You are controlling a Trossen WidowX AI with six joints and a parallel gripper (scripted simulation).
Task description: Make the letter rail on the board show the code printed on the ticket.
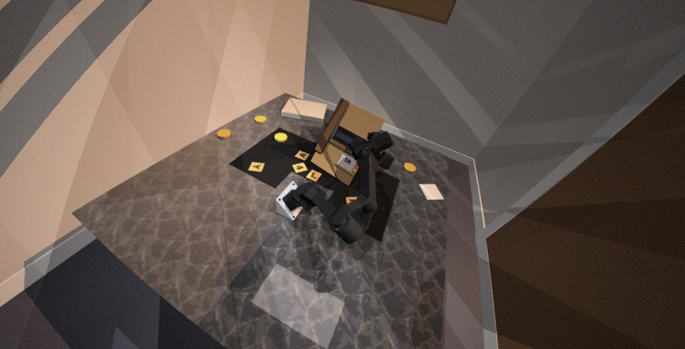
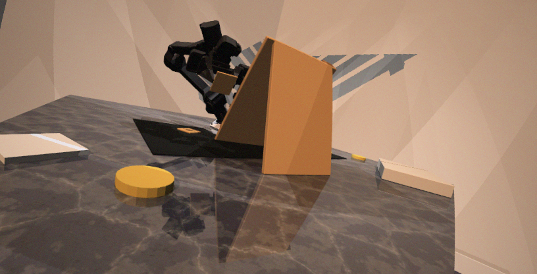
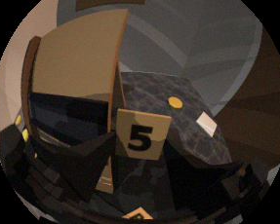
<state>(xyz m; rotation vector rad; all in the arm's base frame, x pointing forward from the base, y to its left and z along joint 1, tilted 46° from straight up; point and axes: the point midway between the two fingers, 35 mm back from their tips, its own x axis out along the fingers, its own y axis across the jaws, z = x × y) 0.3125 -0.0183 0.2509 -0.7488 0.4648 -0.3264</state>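
My gripper tip is 110 mm to the right of the white ticket, 80 mm above it and 40 mm past it. From my gripper tip the other things lie so: black mat (210 mm to the left, 170 mm below, 150 mm behind); then pale flat box (610 mm to the left, 320 mm ahead, 150 mm below); then pale card (330 mm to the right, 160 mm below, 120 mm ahead).
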